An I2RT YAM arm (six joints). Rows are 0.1 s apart.
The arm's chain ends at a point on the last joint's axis. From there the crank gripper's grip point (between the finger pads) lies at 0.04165 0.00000 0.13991 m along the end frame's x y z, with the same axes.
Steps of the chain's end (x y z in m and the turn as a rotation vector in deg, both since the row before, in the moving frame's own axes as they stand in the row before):
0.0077, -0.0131, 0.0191, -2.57, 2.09, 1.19
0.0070, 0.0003, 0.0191, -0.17, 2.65, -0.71
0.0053, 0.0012, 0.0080, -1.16, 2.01, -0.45
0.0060, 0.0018, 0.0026, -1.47, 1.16, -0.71
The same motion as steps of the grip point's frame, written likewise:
0.0127, -0.0059, 0.0173, -2.57, 2.09, 1.19
0.0134, 0.0002, 0.0170, -0.17, 2.65, -0.71
0.0102, 0.0037, 0.0064, -1.16, 2.01, -0.45
0.0088, 0.0048, 0.0017, -1.47, 1.16, -0.71

